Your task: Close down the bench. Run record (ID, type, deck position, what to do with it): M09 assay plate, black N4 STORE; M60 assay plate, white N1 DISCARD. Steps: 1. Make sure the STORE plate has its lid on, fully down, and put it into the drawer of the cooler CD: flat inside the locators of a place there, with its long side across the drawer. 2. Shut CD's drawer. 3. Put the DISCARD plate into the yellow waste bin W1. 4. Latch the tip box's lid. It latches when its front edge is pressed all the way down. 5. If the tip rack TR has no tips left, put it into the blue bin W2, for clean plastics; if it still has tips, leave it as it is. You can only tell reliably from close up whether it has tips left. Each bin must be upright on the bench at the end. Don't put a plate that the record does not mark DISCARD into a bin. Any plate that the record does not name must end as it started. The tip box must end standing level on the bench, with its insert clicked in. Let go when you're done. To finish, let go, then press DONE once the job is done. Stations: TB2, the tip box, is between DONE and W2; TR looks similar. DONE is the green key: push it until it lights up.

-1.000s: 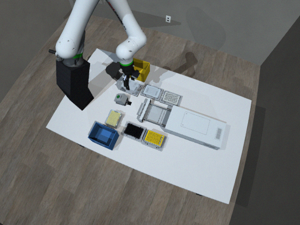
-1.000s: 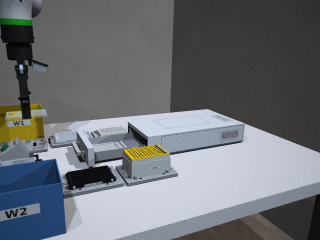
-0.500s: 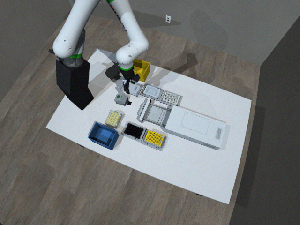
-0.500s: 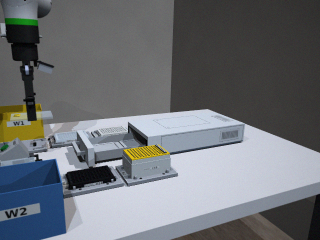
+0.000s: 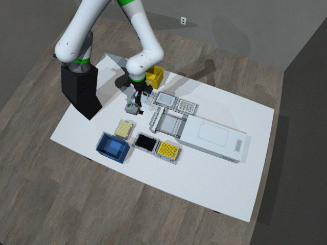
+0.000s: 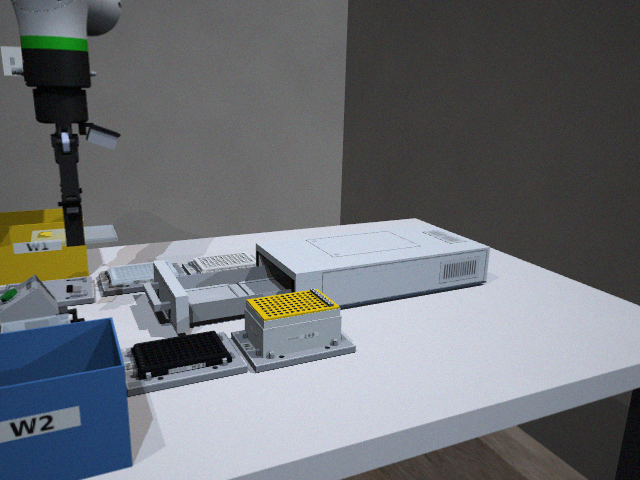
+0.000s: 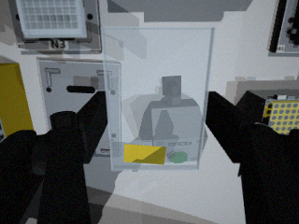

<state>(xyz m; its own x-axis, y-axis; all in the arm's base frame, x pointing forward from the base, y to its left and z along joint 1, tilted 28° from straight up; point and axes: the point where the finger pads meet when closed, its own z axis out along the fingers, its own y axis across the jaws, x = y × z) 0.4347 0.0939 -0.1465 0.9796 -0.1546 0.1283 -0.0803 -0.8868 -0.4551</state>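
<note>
The black plate lies 25 cm to the right of my hand, 15 cm below it and 10 cm ahead of it. The rest, counted from my hand: yellow insert (21 cm to the right, 11 cm below, 8 cm behind); green done key (11 cm behind, 10 cm below, 3 cm to the right); deck nest (16 cm below, 12 cm to the left, 5 cm behind).
</note>
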